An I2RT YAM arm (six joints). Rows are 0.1 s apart.
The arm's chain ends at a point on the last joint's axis. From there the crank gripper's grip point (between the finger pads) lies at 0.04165 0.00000 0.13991 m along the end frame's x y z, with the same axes.
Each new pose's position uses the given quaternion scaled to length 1; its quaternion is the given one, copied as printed.
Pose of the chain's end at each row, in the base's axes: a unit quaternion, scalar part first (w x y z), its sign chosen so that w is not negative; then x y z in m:
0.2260 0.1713 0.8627 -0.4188 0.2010 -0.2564 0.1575
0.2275 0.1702 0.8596 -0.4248 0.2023 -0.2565 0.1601
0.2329 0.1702 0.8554 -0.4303 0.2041 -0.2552 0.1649
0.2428 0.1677 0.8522 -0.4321 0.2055 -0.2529 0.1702
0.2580 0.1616 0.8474 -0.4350 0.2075 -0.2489 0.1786
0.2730 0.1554 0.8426 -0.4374 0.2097 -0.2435 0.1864
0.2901 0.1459 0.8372 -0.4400 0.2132 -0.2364 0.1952
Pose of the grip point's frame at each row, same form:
0.2260 0.1713 0.8627 -0.4188 0.2005 -0.3639 0.0587
0.2275 0.1702 0.8596 -0.4248 0.2019 -0.3654 0.0629
0.2329 0.1702 0.8554 -0.4303 0.2046 -0.3655 0.0693
0.2428 0.1677 0.8522 -0.4321 0.2087 -0.3642 0.0758
0.2580 0.1616 0.8474 -0.4350 0.2151 -0.3617 0.0862
0.2730 0.1554 0.8426 -0.4374 0.2216 -0.3575 0.0961
0.2901 0.1459 0.8372 -0.4400 0.2303 -0.3518 0.1074

